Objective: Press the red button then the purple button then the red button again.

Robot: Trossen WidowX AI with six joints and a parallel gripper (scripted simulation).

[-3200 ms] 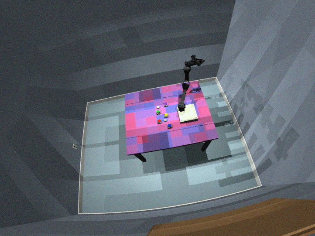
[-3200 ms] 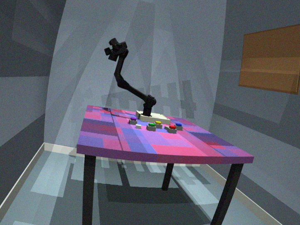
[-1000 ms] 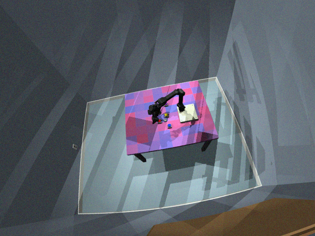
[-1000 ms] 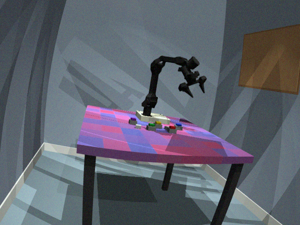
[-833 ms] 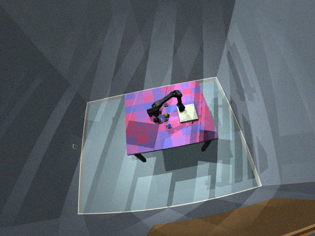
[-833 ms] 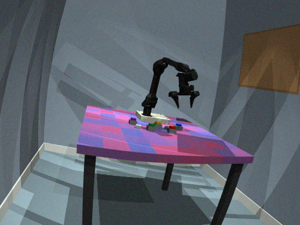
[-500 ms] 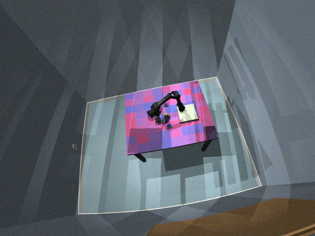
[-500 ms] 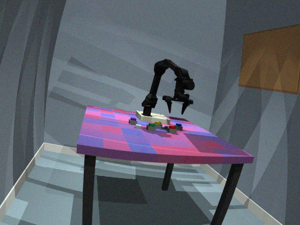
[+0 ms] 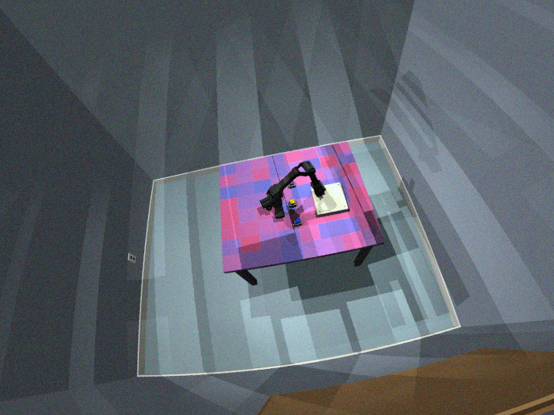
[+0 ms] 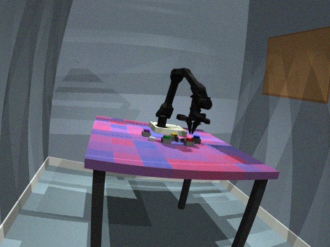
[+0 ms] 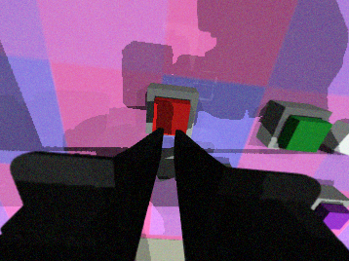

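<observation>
The red button lies 30 mm below my gripper tip. Round my gripper tip: green button (130 mm to the right, 30 mm below, 20 mm behind); yellow button (100 mm behind, 50 mm to the right, 30 mm below); blue button (100 mm to the left, 100 mm behind, 30 mm below).
</observation>
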